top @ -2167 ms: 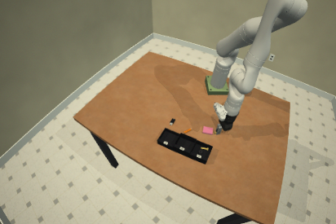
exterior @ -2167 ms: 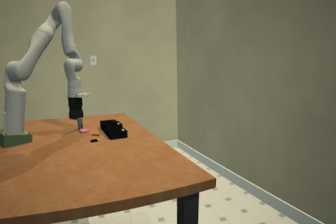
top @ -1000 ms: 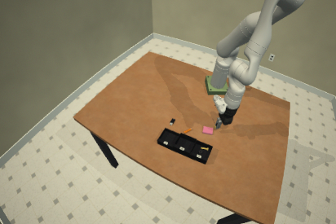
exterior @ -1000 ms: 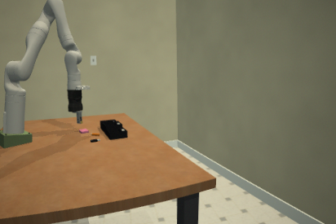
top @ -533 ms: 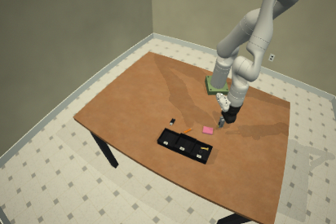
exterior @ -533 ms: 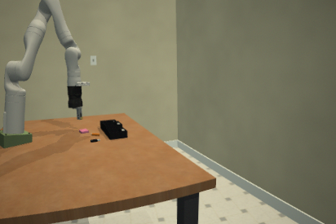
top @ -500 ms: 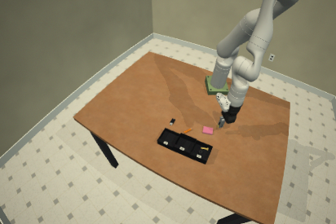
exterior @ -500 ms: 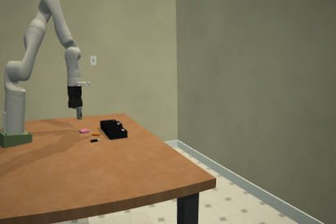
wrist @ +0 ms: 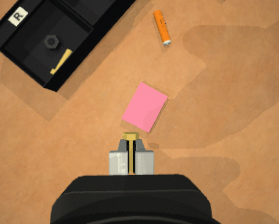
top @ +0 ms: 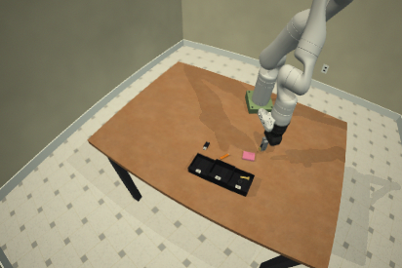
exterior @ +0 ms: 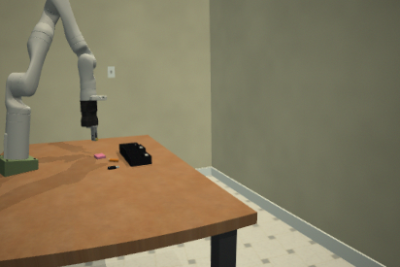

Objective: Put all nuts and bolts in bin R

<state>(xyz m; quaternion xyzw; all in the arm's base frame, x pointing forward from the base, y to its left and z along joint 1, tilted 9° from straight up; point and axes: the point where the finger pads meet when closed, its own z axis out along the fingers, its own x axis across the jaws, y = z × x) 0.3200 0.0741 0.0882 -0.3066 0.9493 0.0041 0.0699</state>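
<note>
The dark hex nut is 150 mm ahead of my hand, 70 mm below it and 40 mm to the right of it. Also, from my hand: pink eraser (80 mm below, 50 mm to the right, 10 mm ahead); orange marker (140 mm to the right, 80 mm below, 50 mm ahead); black bin tray (150 mm ahead, 120 mm to the right, 60 mm below).
</note>
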